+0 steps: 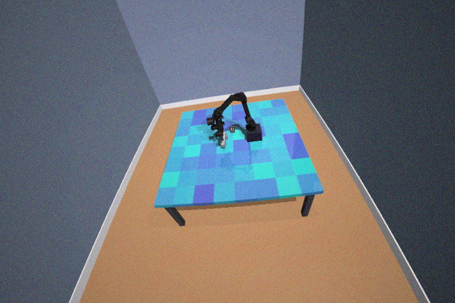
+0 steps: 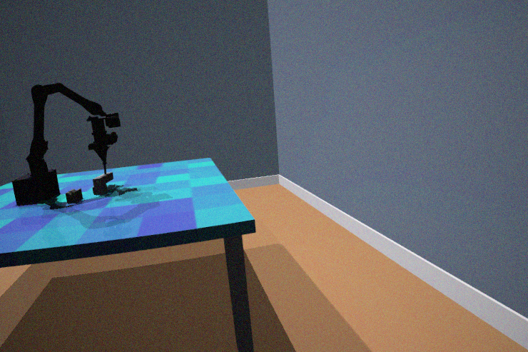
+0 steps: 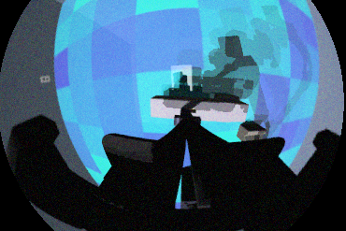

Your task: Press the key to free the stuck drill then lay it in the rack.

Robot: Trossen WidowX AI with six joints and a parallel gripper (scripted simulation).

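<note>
The dark key is 30 mm below my gripper tip. Also, from my gripper tip: pale grey block: 80 mm below, 40 mm to the right, 10 mm behind; then drill shank: 70 mm below, 50 mm to the right, 20 mm behind; then brown rack: 180 mm to the right, 120 mm behind, 100 mm below.
</note>
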